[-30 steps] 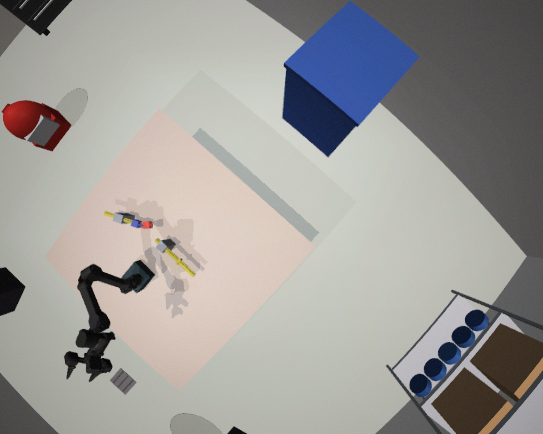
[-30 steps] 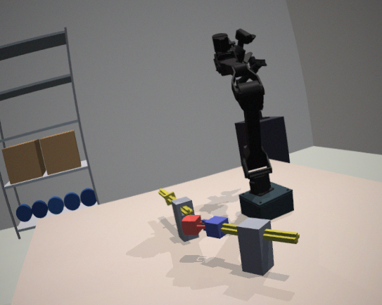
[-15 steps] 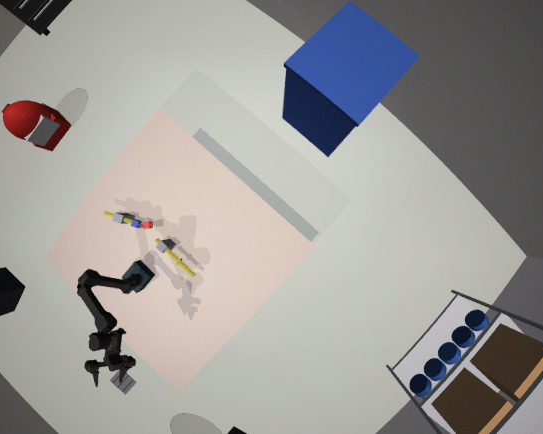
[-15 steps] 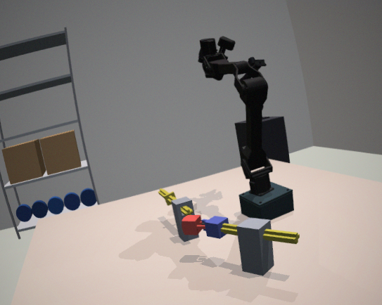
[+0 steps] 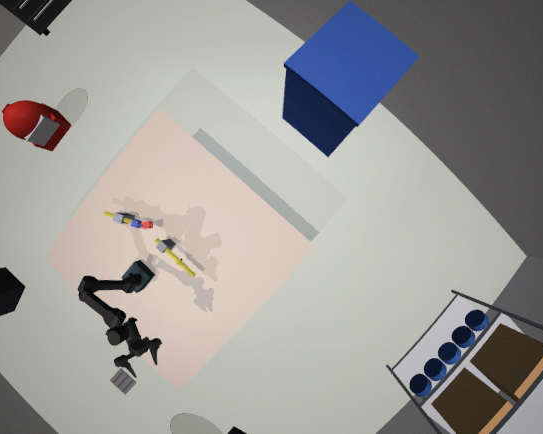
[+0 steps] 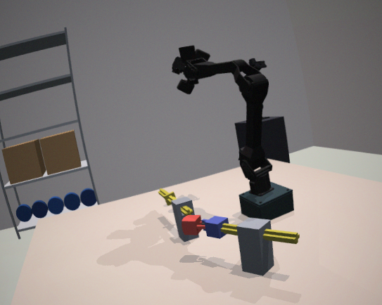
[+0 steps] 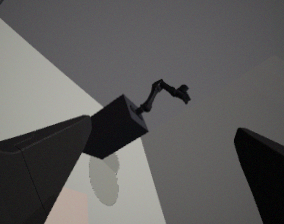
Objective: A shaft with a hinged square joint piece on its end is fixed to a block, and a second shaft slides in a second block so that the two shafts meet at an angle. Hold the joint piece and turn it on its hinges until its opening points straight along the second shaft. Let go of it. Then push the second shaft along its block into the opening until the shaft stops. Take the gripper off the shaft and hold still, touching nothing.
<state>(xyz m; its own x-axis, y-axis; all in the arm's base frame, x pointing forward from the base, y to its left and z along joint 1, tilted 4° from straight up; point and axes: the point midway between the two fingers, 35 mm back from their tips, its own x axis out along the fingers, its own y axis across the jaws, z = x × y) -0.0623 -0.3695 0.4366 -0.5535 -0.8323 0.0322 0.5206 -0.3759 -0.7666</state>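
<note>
My gripper tip is now 50 cm to the right of the red joint piece, 43 cm above it and 37 cm short of it.
</note>
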